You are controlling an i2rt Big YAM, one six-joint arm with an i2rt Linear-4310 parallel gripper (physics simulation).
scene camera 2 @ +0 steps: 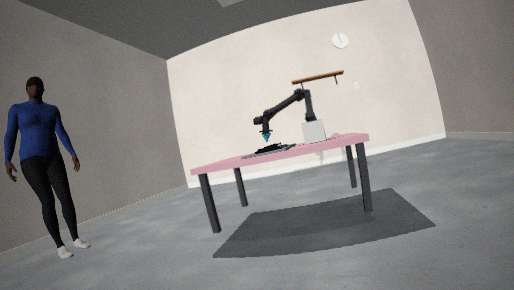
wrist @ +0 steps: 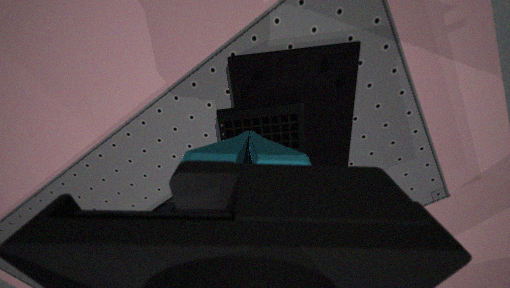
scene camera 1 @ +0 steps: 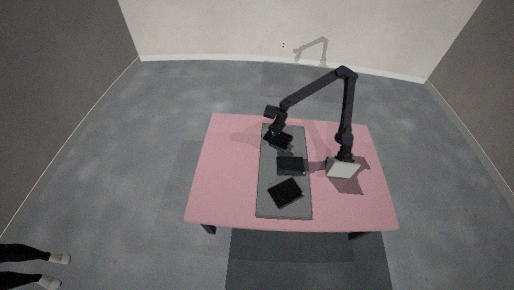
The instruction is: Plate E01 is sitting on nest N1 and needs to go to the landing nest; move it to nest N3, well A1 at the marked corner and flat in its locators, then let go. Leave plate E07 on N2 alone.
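My gripper point(scene camera 1: 274, 133) point(scene camera 2: 266, 140) point(wrist: 249, 138) is shut and empty. Its teal fingertips meet above a black well plate point(scene camera 1: 282, 141) point(wrist: 280, 120) at the far end of the grey perforated board; I cannot tell whether they touch it. In the wrist view, this plate appears offset over a larger black nest point(wrist: 325, 75), and my gripper body hides its near part. In scene camera 1, a dark nest point(scene camera 1: 291, 164) stands mid-board and a dark plate point(scene camera 1: 285, 192) lies turned at the near end. Labels, nest numbers and well A1 are unreadable.
The perforated board point(scene camera 1: 295, 213) point(wrist: 170, 130) lies on the pink table point(scene camera 1: 220, 175) point(scene camera 2: 220, 164). The arm's white base block point(scene camera 1: 342, 169) point(scene camera 2: 314, 131) stands right of the board. A person in blue point(scene camera 2: 39, 130) stands away from the table at left.
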